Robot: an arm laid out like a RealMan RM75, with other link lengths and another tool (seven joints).
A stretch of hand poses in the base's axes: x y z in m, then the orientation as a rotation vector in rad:
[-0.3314, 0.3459, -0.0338, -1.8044, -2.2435, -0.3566]
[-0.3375, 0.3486, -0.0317, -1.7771, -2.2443, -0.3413]
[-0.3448, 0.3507, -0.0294, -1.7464, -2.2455, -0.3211]
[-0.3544, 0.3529, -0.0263, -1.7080, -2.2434, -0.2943]
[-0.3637, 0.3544, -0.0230, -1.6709, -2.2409, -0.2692]
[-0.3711, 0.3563, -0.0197, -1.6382, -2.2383, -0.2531]
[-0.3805, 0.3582, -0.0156, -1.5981, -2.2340, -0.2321]
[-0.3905, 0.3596, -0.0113, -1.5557, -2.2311, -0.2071]
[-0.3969, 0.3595, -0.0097, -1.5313, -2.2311, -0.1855]
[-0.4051, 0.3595, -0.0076, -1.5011, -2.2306, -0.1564]
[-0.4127, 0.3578, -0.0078, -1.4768, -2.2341, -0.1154]
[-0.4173, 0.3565, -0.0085, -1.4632, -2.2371, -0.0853]
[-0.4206, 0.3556, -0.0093, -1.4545, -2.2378, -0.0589]
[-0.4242, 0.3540, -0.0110, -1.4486, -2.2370, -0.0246]
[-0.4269, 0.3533, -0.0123, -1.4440, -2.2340, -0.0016]
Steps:
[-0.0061, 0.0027, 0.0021, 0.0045, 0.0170, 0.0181]
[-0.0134, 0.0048, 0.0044, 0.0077, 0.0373, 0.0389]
[-0.0230, 0.0070, 0.0075, 0.0124, 0.0655, 0.0642]
[-0.0323, 0.0085, 0.0108, 0.0172, 0.0925, 0.0887]
[-0.0397, 0.0104, 0.0141, 0.0243, 0.1133, 0.1098]
[-0.0491, 0.0123, 0.0182, 0.0326, 0.1400, 0.1357]
[-0.0591, 0.0137, 0.0225, 0.0386, 0.1682, 0.1642]
[-0.0655, 0.0136, 0.0241, 0.0372, 0.1868, 0.1820]
[-0.0737, 0.0136, 0.0262, 0.0342, 0.2111, 0.2042]
[-0.0813, 0.0119, 0.0260, 0.0199, 0.2363, 0.2252]
[-0.0859, 0.0106, 0.0253, 0.0072, 0.2530, 0.2379]
[-0.0892, 0.0097, 0.0245, -0.0044, 0.2677, 0.2464]
[-0.0928, 0.0081, 0.0228, -0.0207, 0.2862, 0.2533]
[-0.0955, 0.0074, 0.0215, -0.0304, 0.3004, 0.2575]

